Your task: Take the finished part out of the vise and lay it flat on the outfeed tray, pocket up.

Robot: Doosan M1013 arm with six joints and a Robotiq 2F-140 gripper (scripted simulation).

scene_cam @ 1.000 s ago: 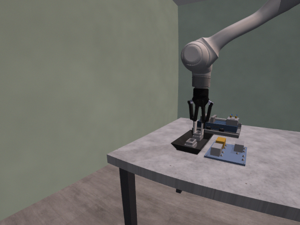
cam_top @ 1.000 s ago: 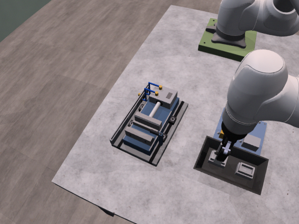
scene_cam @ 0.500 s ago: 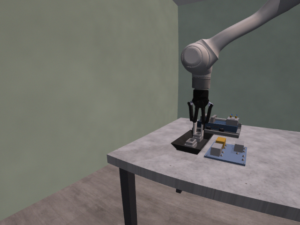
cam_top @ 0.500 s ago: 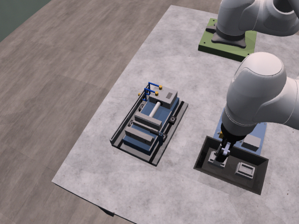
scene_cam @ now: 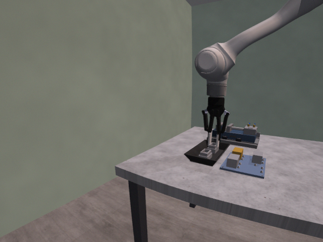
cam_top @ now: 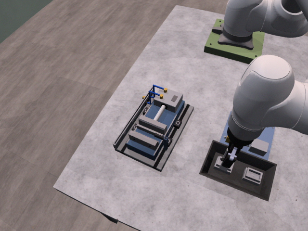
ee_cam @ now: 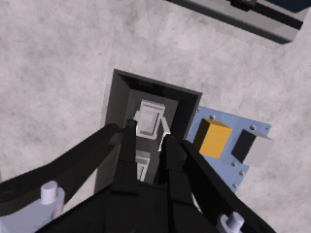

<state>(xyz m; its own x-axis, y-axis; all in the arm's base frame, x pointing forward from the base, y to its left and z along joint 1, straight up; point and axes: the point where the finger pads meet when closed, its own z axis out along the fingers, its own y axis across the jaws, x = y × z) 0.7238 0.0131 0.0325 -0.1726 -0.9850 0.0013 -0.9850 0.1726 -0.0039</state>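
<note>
My hand is 120 mm past the yellow block, 30 mm to the right of it and 40 mm above it. From my hand the other things lie so: blue fixture plate 150 mm behind, 80 mm to the left, 70 mm below.
</note>
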